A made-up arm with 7 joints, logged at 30 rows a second.
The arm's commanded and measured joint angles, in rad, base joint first. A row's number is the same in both.
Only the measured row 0 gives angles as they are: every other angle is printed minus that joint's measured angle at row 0.
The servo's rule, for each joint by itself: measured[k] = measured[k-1] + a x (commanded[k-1-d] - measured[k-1]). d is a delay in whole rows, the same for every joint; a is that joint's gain. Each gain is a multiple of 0.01, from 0.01 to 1. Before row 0 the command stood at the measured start. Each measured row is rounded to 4 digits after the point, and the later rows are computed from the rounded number. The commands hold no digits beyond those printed.
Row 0, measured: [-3.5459, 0.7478, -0.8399, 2.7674, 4.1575, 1.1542, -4.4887]
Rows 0 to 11, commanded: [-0.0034, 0.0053, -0.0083, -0.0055, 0.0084, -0.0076, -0.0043]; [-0.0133, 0.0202, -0.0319, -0.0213, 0.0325, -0.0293, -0.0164]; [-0.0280, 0.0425, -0.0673, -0.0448, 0.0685, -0.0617, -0.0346]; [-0.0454, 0.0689, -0.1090, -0.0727, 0.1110, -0.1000, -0.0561]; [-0.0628, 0.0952, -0.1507, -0.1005, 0.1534, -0.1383, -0.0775]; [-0.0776, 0.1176, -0.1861, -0.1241, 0.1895, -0.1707, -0.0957]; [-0.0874, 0.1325, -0.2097, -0.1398, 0.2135, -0.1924, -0.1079]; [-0.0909, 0.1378, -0.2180, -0.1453, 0.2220, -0.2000, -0.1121]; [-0.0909, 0.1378, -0.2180, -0.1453, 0.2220, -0.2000, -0.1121]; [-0.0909, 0.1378, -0.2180, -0.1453, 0.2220, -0.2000, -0.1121]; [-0.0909, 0.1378, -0.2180, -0.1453, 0.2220, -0.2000, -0.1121]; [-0.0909, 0.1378, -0.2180, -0.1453, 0.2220, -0.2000, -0.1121]
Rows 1 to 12, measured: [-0.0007, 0.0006, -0.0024, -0.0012, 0.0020, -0.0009, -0.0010]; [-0.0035, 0.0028, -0.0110, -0.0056, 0.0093, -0.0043, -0.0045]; [-0.0089, 0.0072, -0.0273, -0.0142, 0.0235, -0.0112, -0.0114]; [-0.0169, 0.0140, -0.0510, -0.0271, 0.0445, -0.0219, -0.0217]; [-0.0270, 0.0229, -0.0799, -0.0432, 0.0706, -0.0359, -0.0345]; [-0.0381, 0.0333, -0.1107, -0.0610, 0.0991, -0.0521, -0.0486]; [-0.0489, 0.0442, -0.1394, -0.0783, 0.1266, -0.0689, -0.0622]; [-0.0581, 0.0545, -0.1622, -0.0930, 0.1495, -0.0846, -0.0737]; [-0.0653, 0.0637, -0.1784, -0.1045, 0.1669, -0.0984, -0.0825]; [-0.0709, 0.0719, -0.1899, -0.1135, 0.1801, -0.1106, -0.0893]; [-0.0753, 0.0791, -0.1980, -0.1205, 0.1902, -0.1213, -0.0945]; [-0.0787, 0.0856, -0.2038, -0.1260, 0.1978, -0.1307, -0.0985]
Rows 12 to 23, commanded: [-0.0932, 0.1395, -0.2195, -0.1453, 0.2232, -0.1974, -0.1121]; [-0.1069, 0.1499, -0.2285, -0.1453, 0.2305, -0.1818, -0.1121]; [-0.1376, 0.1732, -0.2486, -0.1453, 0.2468, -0.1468, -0.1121]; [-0.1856, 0.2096, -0.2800, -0.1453, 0.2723, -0.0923, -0.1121]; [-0.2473, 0.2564, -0.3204, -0.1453, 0.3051, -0.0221, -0.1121]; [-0.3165, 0.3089, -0.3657, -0.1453, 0.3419, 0.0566, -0.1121]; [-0.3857, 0.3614, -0.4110, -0.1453, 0.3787, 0.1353, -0.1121]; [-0.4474, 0.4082, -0.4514, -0.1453, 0.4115, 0.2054, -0.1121]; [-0.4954, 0.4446, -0.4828, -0.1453, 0.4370, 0.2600, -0.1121]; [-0.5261, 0.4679, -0.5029, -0.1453, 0.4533, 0.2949, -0.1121]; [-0.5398, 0.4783, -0.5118, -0.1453, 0.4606, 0.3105, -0.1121]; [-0.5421, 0.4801, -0.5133, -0.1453, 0.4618, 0.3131, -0.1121]
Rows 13 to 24, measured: [-0.0819, 0.0915, -0.2084, -0.1302, 0.2039, -0.1387, -0.1016]; [-0.0874, 0.0979, -0.2142, -0.1335, 0.2103, -0.1439, -0.1040]; [-0.0984, 0.1062, -0.2242, -0.1361, 0.2191, -0.1442, -0.1059]; [-0.1176, 0.1176, -0.2404, -0.1381, 0.2319, -0.1380, -0.1073]; [-0.1461, 0.1329, -0.2636, -0.1397, 0.2495, -0.1241, -0.1084]; [-0.1836, 0.1523, -0.2932, -0.1409, 0.2717, -0.1024, -0.1093]; [-0.2281, 0.1753, -0.3274, -0.1419, 0.2974, -0.0739, -0.1099]; [-0.2763, 0.2009, -0.3634, -0.1426, 0.3248, -0.0404, -0.1104]; [-0.3245, 0.2277, -0.3980, -0.1432, 0.3517, -0.0044, -0.1108]; [-0.3689, 0.2541, -0.4284, -0.1437, 0.3761, 0.0315, -0.1111]; [-0.4065, 0.2788, -0.4526, -0.1441, 0.3964, 0.0650, -0.1113]; [-0.4363, 0.3009, -0.4702, -0.1444, 0.4121, 0.0948, -0.1115]
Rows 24 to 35, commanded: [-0.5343, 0.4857, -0.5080, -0.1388, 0.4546, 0.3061, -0.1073]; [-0.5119, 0.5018, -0.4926, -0.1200, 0.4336, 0.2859, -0.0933]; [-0.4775, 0.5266, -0.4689, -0.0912, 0.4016, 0.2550, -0.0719]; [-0.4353, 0.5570, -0.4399, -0.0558, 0.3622, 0.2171, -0.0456]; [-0.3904, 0.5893, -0.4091, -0.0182, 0.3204, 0.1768, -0.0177]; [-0.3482, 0.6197, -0.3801, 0.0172, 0.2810, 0.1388, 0.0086]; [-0.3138, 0.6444, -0.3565, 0.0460, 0.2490, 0.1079, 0.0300]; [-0.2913, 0.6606, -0.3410, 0.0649, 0.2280, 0.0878, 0.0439]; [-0.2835, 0.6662, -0.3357, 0.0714, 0.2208, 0.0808, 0.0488]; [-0.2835, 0.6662, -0.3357, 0.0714, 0.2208, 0.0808, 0.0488]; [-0.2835, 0.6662, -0.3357, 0.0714, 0.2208, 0.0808, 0.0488]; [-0.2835, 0.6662, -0.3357, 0.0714, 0.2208, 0.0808, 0.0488]
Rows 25 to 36, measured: [-0.4579, 0.3212, -0.4812, -0.1432, 0.4223, 0.1202, -0.1105]; [-0.4698, 0.3411, -0.4845, -0.1381, 0.4250, 0.1401, -0.1065]; [-0.4715, 0.3615, -0.4800, -0.1278, 0.4194, 0.1539, -0.0985]; [-0.4635, 0.3830, -0.4684, -0.1120, 0.4057, 0.1615, -0.0863]; [-0.4474, 0.4057, -0.4512, -0.0914, 0.3852, 0.1633, -0.0705]; [-0.4256, 0.4292, -0.4306, -0.0675, 0.3602, 0.1604, -0.0523]; [-0.4010, 0.4529, -0.4091, -0.0425, 0.3335, 0.1541, -0.0334]; [-0.3769, 0.4757, -0.3894, -0.0189, 0.3082, 0.1461, -0.0156]; [-0.3564, 0.4967, -0.3738, 0.0010, 0.2872, 0.1383, -0.0008]; [-0.3404, 0.5153, -0.3628, 0.0165, 0.2713, 0.1314, 0.0106]; [-0.3279, 0.5319, -0.3549, 0.0286, 0.2592, 0.1253, 0.0194]; [-0.3181, 0.5467, -0.3493, 0.0380, 0.2500, 0.1200, 0.0262]
